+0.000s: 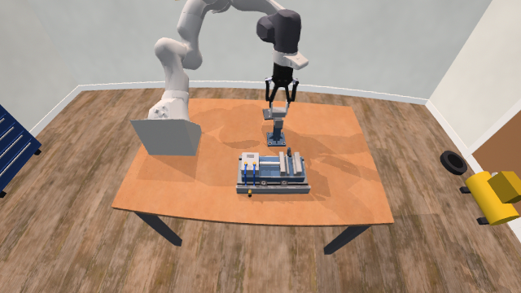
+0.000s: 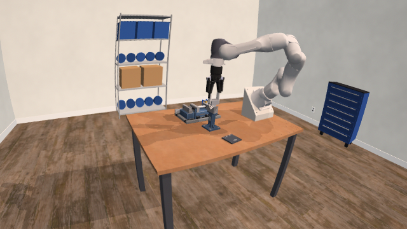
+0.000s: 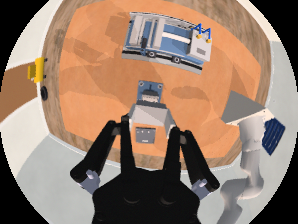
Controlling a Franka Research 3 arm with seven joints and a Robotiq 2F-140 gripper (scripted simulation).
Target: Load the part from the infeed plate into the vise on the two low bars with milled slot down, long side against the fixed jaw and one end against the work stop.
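The part is 30 mm below my hand. The rest, counted from my hand: fixed jaw (200 mm to the right, 130 mm below, 90 mm ahead); then air cylinder (210 mm to the right, 130 mm below, 100 mm behind); then vise (210 mm to the right, 170 mm below, 10 mm behind).
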